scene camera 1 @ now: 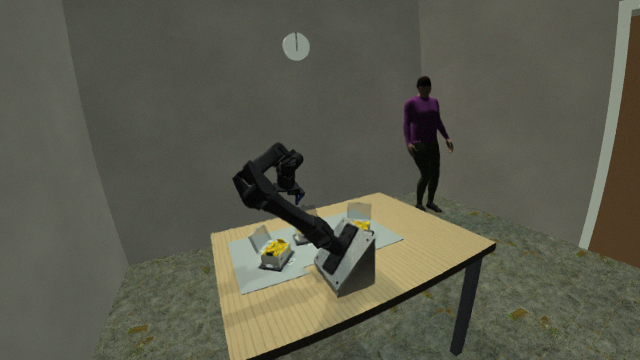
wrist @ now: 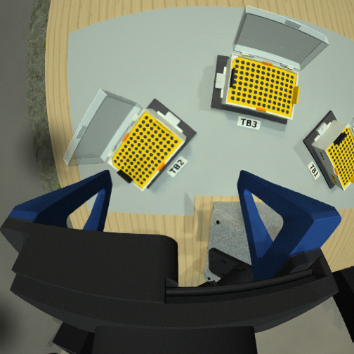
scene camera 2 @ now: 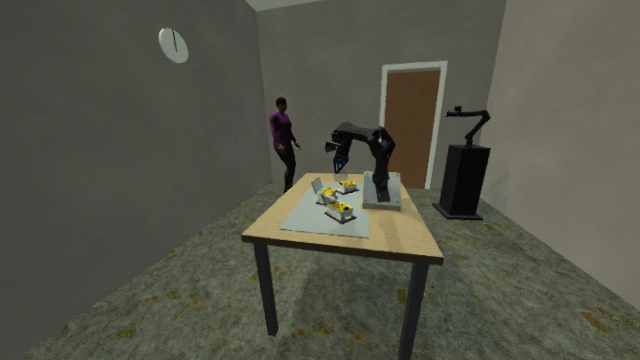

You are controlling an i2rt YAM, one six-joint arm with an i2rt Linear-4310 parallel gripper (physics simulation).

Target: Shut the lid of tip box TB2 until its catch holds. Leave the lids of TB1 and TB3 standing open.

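Where they show: gripper, between the fingertips: (scene camera 2: 337, 172); arm's base, origin of its link: (scene camera 1: 341, 248) (scene camera 2: 381, 187).
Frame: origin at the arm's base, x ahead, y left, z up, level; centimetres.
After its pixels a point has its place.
Tip box TB2 (scene camera 1: 273, 260) {x 20.0, y 20.8, z -7.8 cm} (scene camera 2: 340, 215) {x 24.6, y 24.2, z -7.9 cm} (wrist: 147, 150) stands on its dark base, with a yellow tip rack inside. Its translucent lid (scene camera 1: 259, 238) {x 30.6, y 22.4, z -1.6 cm} (wrist: 102, 127) stands open, tilted back on the left side in the wrist view. TB3 (scene camera 2: 326, 194) {x 32.1, y 21.8, z 2.9 cm} (wrist: 262, 85) is in the middle, its lid (scene camera 2: 317, 185) {x 41.1, y -6.5, z -2.0 cm} (wrist: 280, 37) open; the arm partly hides it in scene view 1. TB1 (scene camera 1: 361, 225) (scene camera 2: 346, 186) (wrist: 340, 155) is at the right, cut off in the wrist view; its lid (scene camera 1: 359, 210) {x 26.0, y -29.2, z -1.1 cm} is open. My gripper (scene camera 1: 298, 196) (scene camera 2: 340, 166) {x 26.7, y 9.8, z 11.8 cm} (wrist: 174, 177) is open and empty, high above the mat.
A grey mat (scene camera 1: 240, 272) {x 25.3, y 34.5, z -11.7 cm} (wrist: 135, 60) lies under the boxes on the wooden table (scene camera 1: 425, 230) {x 2.9, y -53.6, z -12.0 cm}. The grey arm base (scene camera 1: 357, 275) {x -11.3, y 1.0, z -5.1 cm} (scene camera 2: 372, 204) {x 5.7, y 6.8, z -8.9 cm} (wrist: 222, 220) stands at the mat's notch. A person in purple (scene camera 1: 422, 120) (scene camera 2: 282, 130) stands beyond the table.
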